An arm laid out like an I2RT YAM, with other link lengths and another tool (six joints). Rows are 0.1 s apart.
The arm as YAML. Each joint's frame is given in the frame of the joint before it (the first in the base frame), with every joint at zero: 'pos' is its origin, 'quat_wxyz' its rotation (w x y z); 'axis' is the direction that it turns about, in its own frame. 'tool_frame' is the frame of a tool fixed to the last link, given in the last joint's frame.
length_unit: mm
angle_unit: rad
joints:
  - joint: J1
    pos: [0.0, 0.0, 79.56]
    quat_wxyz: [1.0, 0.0, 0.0, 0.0]
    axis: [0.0, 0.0, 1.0]
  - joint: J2
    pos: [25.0, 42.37, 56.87]
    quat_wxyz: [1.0, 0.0, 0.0, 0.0]
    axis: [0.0, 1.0, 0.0]
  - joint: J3
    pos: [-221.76, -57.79, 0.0]
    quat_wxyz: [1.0, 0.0, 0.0, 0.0]
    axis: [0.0, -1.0, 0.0]
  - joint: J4
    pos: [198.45, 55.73, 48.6]
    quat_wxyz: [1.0, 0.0, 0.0, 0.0]
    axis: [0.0, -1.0, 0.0]
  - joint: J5
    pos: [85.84, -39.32, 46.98]
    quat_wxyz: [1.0, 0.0, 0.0, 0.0]
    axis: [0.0, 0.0, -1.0]
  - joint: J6
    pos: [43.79, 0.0, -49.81]
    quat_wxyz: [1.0, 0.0, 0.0, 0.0]
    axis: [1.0, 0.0, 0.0]
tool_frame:
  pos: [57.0, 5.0, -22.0]
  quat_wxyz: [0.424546, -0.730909, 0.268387, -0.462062]
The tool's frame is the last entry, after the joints.
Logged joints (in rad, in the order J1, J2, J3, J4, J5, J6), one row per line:
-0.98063 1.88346 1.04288 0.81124 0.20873 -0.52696
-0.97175 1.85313 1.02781 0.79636 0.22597 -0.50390
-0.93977 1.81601 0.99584 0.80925 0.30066 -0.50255
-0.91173 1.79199 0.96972 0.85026 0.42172 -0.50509
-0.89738 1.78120 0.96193 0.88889 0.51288 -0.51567
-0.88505 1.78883 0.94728 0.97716 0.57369 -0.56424
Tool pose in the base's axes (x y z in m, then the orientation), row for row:
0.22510 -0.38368 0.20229 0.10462 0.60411 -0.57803 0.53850
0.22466 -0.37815 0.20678 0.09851 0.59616 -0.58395 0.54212
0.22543 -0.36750 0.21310 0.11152 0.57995 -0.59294 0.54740
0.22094 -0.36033 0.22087 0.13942 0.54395 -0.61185 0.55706
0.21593 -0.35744 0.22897 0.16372 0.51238 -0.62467 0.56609
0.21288 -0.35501 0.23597 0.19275 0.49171 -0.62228 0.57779
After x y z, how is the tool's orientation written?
As a quaternion, w x y z.
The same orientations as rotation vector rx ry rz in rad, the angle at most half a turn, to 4 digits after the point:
1.7810 -1.7041 1.5876
1.7638 -1.7277 1.6039
1.7030 -1.7411 1.6074
1.5721 -1.7683 1.6099
1.4609 -1.7810 1.6140
1.3799 -1.7463 1.6214

